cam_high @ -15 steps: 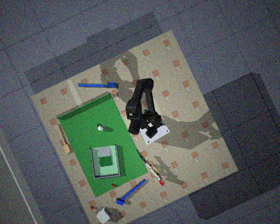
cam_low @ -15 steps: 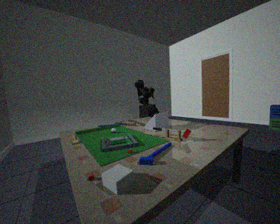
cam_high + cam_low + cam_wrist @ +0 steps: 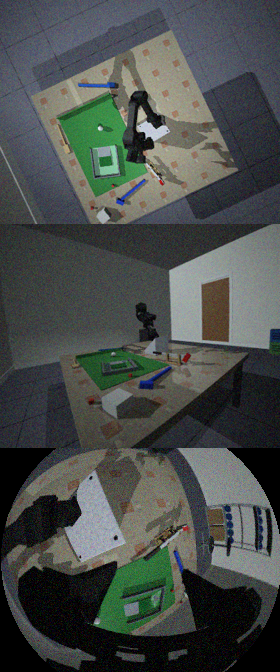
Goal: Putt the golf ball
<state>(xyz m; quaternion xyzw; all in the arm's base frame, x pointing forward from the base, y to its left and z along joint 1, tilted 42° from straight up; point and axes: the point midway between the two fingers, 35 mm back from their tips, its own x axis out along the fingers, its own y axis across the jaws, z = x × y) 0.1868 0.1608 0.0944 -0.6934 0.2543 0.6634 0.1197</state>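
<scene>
The red putter is 210 mm to the left of my gripper tip, 180 mm below it and 50 mm ahead of it. The rest, counted from my gripper tip: white cube 590 mm ahead, 320 mm to the left, 220 mm below; white golf ball 290 mm to the right, 220 mm below, 220 mm ahead; green mat 290 mm ahead, 240 mm below, 170 mm to the right.
</scene>
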